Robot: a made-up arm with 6 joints.
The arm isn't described. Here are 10 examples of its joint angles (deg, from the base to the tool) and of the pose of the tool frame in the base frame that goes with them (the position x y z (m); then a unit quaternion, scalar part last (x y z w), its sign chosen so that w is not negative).
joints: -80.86 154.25 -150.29 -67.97 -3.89 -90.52
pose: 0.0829 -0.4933 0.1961 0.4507 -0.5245 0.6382 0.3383
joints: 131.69 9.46 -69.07 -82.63 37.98 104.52
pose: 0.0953 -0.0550 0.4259 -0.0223 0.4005 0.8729 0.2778
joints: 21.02 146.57 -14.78 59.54 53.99 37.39
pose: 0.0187 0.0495 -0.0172 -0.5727 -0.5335 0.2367 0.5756
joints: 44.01 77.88 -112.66 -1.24 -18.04 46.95
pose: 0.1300 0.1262 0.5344 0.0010 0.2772 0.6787 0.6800
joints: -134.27 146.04 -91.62 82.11 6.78 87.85
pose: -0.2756 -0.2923 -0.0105 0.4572 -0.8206 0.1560 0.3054
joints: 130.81 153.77 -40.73 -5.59 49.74 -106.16
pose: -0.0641 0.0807 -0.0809 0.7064 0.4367 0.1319 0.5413
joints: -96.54 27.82 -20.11 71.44 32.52 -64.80
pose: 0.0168 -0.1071 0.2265 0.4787 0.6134 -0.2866 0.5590
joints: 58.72 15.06 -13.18 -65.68 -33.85 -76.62
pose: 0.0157 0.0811 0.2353 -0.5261 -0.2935 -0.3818 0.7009
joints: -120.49 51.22 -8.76 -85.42 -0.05 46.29
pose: -0.0665 -0.1129 0.1283 0.5844 0.6802 -0.4356 0.0787
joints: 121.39 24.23 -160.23 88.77 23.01 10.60
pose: 0.2010 -0.3720 0.3828 0.0968 0.4446 -0.8607 0.2282
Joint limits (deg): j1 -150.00..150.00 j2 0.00..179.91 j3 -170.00..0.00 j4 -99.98..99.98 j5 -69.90..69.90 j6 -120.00..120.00
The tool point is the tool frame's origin. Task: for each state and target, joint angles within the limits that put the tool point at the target. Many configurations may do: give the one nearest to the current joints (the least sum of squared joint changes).
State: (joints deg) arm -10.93 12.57 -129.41 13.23 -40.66 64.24
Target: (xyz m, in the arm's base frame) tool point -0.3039 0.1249 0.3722
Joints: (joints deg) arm -24.65 0.00 -93.95 14.52 -68.93 64.24
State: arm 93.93 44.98 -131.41 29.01 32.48 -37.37
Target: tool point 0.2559 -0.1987 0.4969
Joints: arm 142.55 40.44 -159.61 29.01 4.40 -37.37
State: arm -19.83 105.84 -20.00 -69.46 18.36 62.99
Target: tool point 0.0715 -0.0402 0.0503
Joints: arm -12.68 78.33 -0.43 -65.62 27.11 62.99
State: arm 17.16 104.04 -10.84 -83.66 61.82 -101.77
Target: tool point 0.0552 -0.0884 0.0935
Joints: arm -27.57 74.47 -4.15 -83.35 69.90 -101.77
